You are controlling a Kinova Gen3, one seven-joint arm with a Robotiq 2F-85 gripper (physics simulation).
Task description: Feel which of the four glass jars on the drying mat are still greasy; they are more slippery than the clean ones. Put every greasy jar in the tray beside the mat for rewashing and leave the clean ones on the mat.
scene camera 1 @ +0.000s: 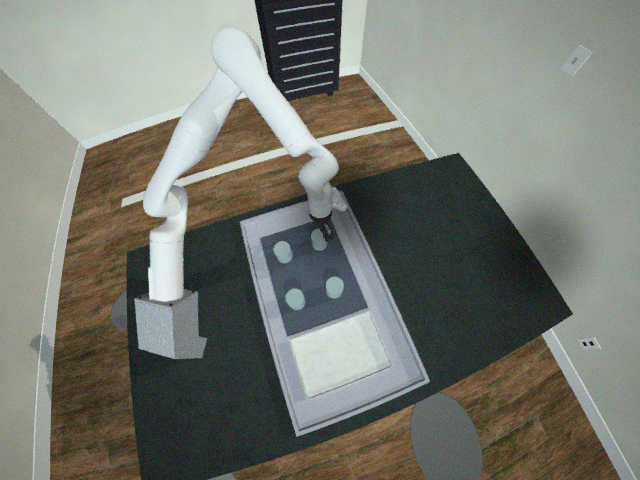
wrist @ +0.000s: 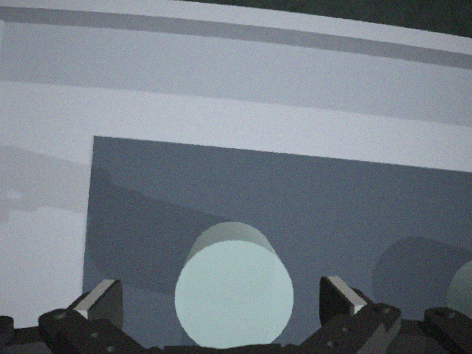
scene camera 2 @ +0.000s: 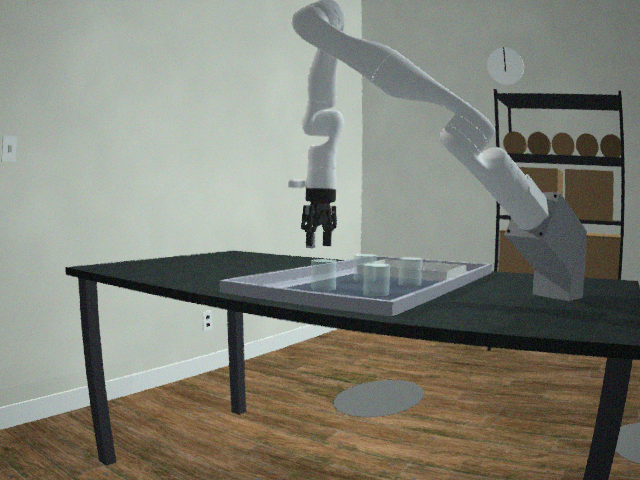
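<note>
Four pale green glass jars stand upright on the dark blue drying mat. My gripper is open and empty, fingers pointing down. It hangs above the jar at the mat's corner away from the tray and the arm's base; in the wrist view this jar shows between the fingers. The other jars are one nearer the base, one on the tray side and one. The white tray holds no jar.
A large pale lavender frame with a raised rim surrounds the mat and tray on the black table. The arm's grey base stands on the table. A shelf unit stands behind it.
</note>
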